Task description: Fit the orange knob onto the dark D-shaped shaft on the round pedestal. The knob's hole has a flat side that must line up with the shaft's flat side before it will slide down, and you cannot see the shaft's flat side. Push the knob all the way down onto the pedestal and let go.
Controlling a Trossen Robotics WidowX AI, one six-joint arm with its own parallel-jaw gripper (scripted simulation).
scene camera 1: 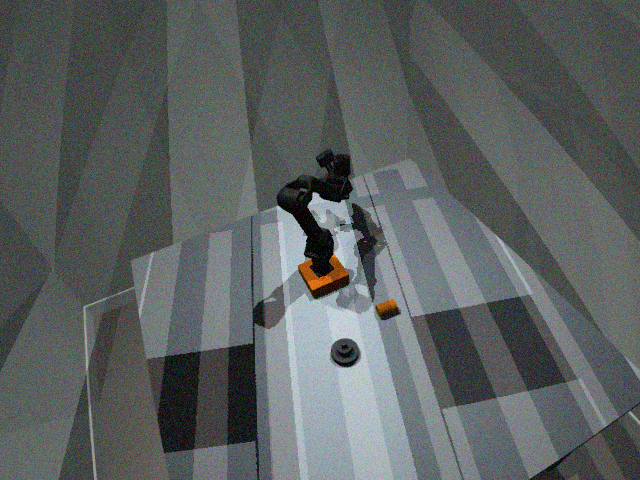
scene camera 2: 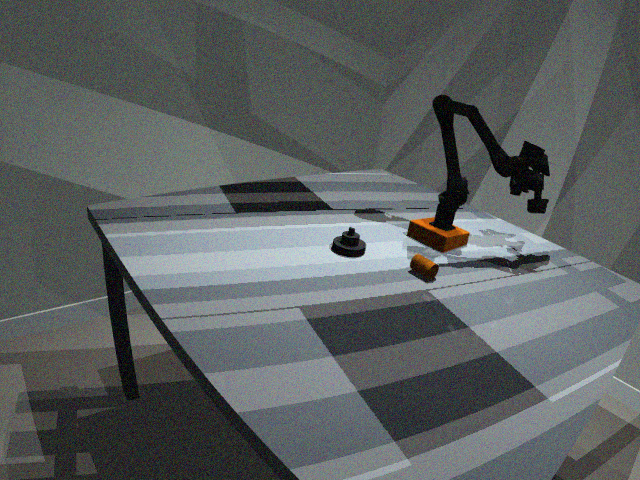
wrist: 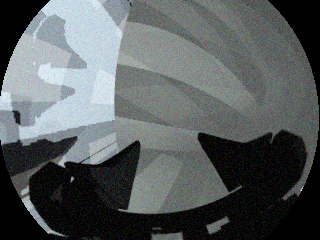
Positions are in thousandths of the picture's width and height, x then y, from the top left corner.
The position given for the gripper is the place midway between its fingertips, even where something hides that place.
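Open and holding nothing, the gripper (scene camera 2: 857,393) appears in scene camera 2, while the wrist view also shows the gripper (wrist: 530,585).
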